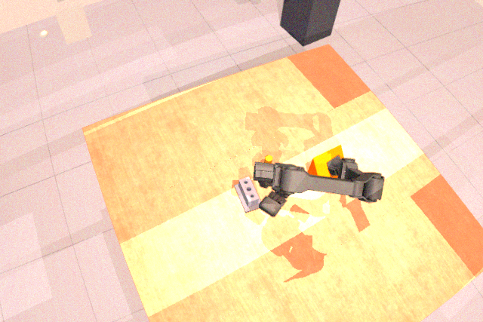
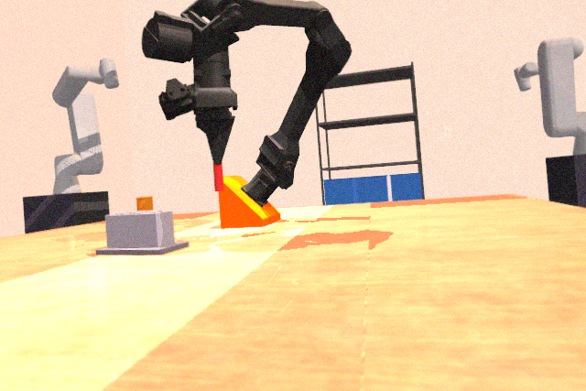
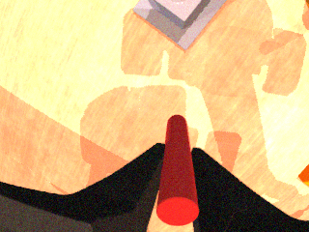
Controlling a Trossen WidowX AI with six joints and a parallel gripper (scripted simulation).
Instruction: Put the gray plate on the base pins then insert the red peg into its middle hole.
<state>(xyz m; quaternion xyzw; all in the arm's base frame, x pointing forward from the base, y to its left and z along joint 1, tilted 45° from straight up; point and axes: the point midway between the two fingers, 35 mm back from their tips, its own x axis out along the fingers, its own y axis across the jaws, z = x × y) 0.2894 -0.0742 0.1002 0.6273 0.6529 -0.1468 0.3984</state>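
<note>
Now: the gray plate 12 cm to the right of my gripper tip, 8 cm below it and 4 cm ahead of it. Round my gripper tip: red peg right at my gripper tip; then orange cylinder 18 cm to the right, 9 cm behind, 8 cm below.
</note>
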